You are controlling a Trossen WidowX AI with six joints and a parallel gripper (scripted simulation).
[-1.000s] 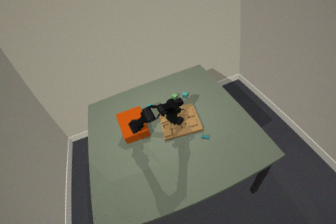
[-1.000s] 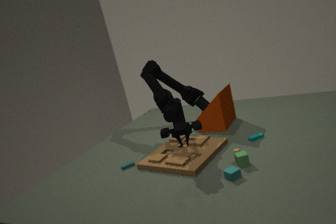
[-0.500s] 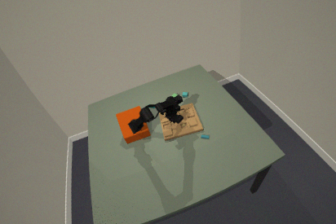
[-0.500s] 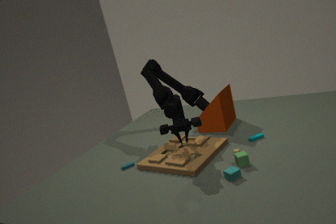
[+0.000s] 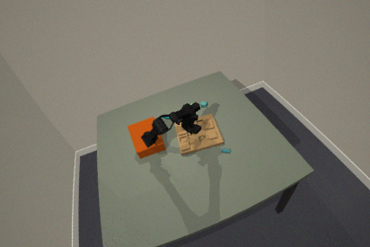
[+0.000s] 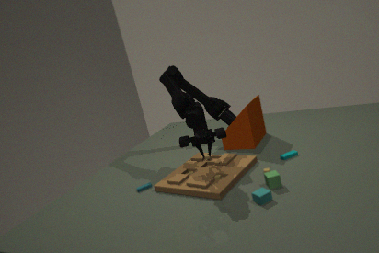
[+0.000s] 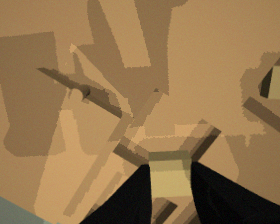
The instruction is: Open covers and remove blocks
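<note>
The tan puzzle board is 5 cm ahead of my gripper tip, 1 cm to the right of it and 3 cm below it. Also, from my gripper tip: flat teal piece: 6 cm behind, 31 cm to the left, 5 cm below; green cube: 16 cm ahead, 27 cm to the left, 3 cm below; teal cube: 25 cm ahead, 24 cm to the left, 4 cm below.
</note>
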